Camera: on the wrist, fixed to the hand. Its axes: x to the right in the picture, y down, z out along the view.
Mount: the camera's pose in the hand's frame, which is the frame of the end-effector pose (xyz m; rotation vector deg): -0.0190 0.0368 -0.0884 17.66 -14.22 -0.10
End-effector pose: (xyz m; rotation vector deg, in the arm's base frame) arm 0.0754 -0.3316 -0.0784 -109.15 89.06 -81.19
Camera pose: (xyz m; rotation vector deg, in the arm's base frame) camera -0.0165 -0.2992 -0.0735 -103.92 65.79 -73.20
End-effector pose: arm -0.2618 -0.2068 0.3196 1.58 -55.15 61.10
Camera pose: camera -0.2342 -0.1616 0.2376 24.19 -57.87 69.95
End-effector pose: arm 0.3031 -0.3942 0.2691 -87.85 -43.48 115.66
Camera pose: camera 0.3915 -0.4217 0.2381 -64.39 -29.01 127.72
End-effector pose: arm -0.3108 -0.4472 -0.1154 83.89 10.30 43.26
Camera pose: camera -0.3864 -0.3874 -0.0996 105.20 6.32 31.71
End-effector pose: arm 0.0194 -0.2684 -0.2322 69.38 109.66 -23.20
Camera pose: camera 0.0138 -0.2056 -0.1577 73.69 96.23 -47.88
